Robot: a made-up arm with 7 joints.
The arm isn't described. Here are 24 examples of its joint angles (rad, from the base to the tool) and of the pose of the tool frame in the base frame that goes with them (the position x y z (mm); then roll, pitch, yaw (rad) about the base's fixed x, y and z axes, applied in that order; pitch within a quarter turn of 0, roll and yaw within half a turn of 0).
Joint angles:
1: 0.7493 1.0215 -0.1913 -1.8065 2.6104 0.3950 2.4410
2: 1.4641 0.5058 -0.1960 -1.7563 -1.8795 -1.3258 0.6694
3: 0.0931 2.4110 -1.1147 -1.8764 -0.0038 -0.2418 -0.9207
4: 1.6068 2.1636 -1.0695 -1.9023 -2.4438 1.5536 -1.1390
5: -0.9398 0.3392 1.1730 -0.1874 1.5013 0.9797 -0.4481
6: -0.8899 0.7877 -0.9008 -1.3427 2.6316 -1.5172 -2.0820
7: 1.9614 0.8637 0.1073 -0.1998 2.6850 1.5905 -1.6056
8: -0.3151 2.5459 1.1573 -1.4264 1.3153 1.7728 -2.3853
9: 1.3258 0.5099 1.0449 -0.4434 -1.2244 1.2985 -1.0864
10: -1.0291 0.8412 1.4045 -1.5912 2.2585 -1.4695 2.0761
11: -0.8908 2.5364 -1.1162 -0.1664 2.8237 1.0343 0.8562
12: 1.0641 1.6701 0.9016 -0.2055 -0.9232 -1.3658 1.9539
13: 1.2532 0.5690 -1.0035 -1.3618 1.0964 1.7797 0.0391
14: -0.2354 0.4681 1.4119 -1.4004 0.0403 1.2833 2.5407
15: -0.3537 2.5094 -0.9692 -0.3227 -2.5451 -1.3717 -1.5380
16: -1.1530 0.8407 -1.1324 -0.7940 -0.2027 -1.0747 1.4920
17: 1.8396 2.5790 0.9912 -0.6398 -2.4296 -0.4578 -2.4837
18: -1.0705 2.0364 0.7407 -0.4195 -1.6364 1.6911 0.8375
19: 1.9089 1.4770 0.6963 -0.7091 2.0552 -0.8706 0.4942
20: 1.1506 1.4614 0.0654 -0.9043 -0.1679 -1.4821 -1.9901
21: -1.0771 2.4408 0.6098 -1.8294 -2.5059 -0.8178 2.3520
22: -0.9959 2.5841 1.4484 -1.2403 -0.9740 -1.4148 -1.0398
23: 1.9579 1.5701 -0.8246 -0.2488 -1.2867 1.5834 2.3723
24: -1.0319 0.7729 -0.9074 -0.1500 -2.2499 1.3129 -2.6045
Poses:
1: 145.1 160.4 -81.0 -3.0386 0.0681 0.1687
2: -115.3 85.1 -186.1 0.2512 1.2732 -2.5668
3: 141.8 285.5 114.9 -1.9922 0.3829 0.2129
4: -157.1 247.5 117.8 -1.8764 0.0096 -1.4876
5: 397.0 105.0 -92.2 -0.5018 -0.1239 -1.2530
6: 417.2 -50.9 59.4 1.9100 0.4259 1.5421
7: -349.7 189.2 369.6 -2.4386 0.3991 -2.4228
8: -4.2 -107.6 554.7 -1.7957 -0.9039 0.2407
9: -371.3 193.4 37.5 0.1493 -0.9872 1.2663
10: 57.1 346.4 305.6 2.8078 0.8148 2.7750
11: -181.0 282.9 466.1 -0.4765 0.0763 0.1887
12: -48.3 503.9 261.1 -3.0710 1.1439 2.5517
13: -204.1 -56.0 -132.1 -0.5227 -1.1081 2.3270
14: 151.0 326.6 67.6 -1.8837 0.1389 0.6599
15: -21.6 321.7 548.3 0.4064 0.5555 2.5878
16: 494.6 87.7 40.0 1.4132 1.0032 -0.9197
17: 409.1 321.5 84.9 2.7118 0.1692 1.9122
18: -30.5 378.8 413.0 1.3923 1.1230 -2.6431
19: -87.0 472.4 182.6 1.3482 0.2342 1.5354
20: -28.2 436.9 26.0 -2.3181 -0.0081 -0.6696
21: -120.1 -81.3 491.2 1.0081 -0.8895 2.5029
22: -341.3 -19.4 445.9 0.2762 0.2315 -1.4323
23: -133.2 376.9 371.2 -2.3105 -0.1976 0.9299
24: 391.0 265.9 5.4 1.2802 -0.0270 0.0478
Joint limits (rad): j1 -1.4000..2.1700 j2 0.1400..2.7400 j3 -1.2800..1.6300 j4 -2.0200..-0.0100 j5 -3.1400..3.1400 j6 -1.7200..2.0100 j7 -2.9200..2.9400
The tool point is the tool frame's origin. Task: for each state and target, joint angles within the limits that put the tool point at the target. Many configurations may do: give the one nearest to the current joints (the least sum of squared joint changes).
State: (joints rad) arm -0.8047 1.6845 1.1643 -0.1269 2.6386 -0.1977 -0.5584
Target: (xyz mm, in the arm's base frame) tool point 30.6 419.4 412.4
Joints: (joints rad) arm -0.5798 1.8826 0.9932 -0.3539 2.6147 -0.4754 -0.4685
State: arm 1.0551 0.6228 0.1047 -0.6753 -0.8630 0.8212 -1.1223
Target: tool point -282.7 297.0 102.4
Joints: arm 1.6926 0.9044 0.3996 -0.8465 -0.8359 0.8260 -1.0104
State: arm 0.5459 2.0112 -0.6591 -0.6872 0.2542 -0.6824 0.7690
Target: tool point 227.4 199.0 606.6
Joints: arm 0.5662 2.7400 -0.7336 -0.0757 0.1715 -0.7166 0.7381
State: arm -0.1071 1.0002 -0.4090 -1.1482 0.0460 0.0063 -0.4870
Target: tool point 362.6 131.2 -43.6
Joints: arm -0.3523 0.8362 -0.4220 -1.2394 0.0466 -0.0226 -0.4888
